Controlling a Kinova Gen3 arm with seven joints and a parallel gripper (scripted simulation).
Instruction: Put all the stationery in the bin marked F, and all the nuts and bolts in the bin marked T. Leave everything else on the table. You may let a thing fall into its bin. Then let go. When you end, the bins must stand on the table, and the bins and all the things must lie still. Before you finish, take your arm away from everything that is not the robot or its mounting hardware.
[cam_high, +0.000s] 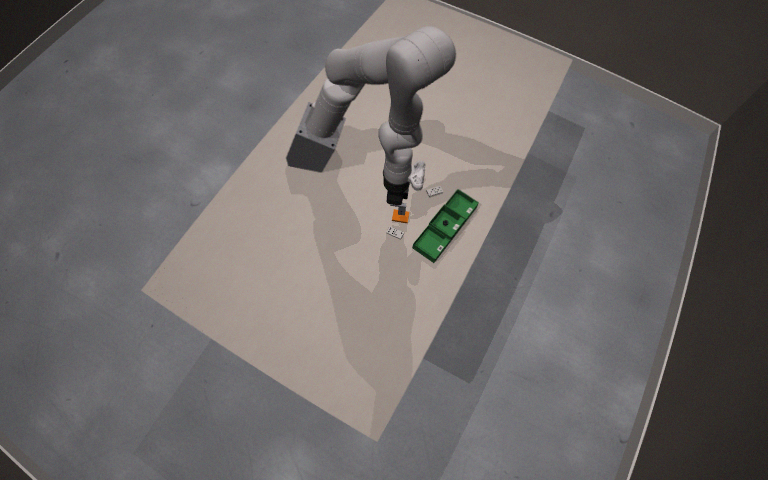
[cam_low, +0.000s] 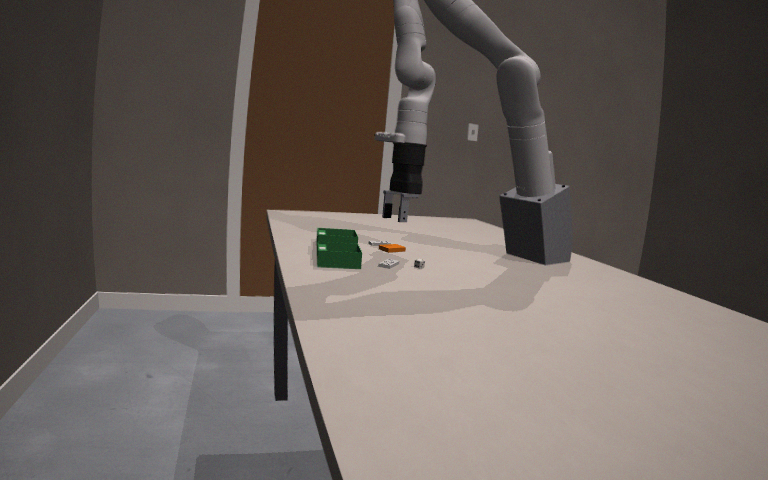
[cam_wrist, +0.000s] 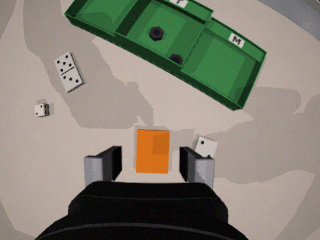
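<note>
The orange flat block lies 9 cm below my hand. The rest, counted from my hand: die (15 cm to the left, 8 cm below, 1 cm behind); then green three-compartment bin (14 cm ahead, 7 cm below, 4 cm to the left).
</note>
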